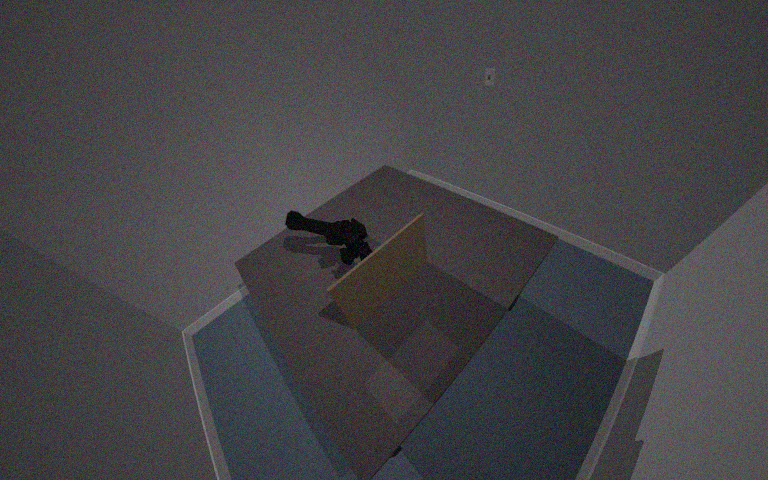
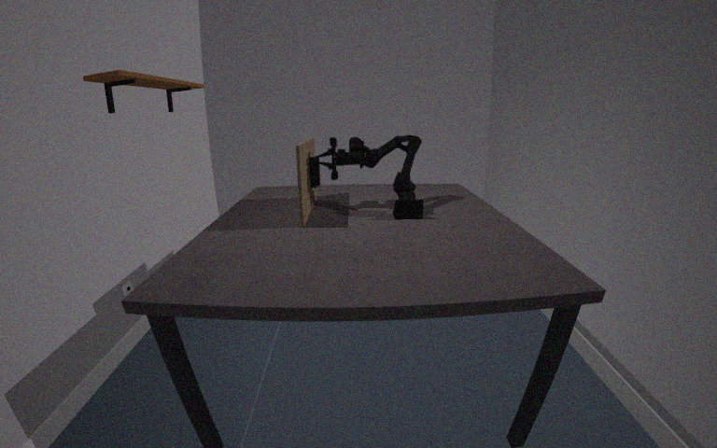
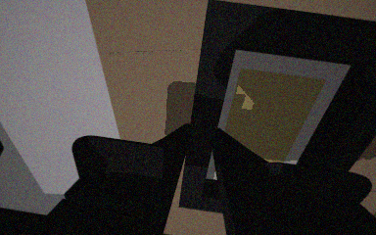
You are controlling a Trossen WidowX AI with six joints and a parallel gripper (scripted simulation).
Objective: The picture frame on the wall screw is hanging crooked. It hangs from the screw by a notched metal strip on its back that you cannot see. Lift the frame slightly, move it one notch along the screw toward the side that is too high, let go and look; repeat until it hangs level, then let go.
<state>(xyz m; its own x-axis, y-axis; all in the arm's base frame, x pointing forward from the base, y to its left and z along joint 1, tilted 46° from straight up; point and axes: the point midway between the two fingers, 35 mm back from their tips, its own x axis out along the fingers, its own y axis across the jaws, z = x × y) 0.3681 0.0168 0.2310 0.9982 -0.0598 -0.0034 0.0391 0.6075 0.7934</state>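
Right now the picture frame is 10 mm ahead of my gripper tip, 10 mm to the left of it and 50 mm below it. Round my gripper tip: tan wall board: 20 mm ahead, 20 mm to the left, 70 mm below.
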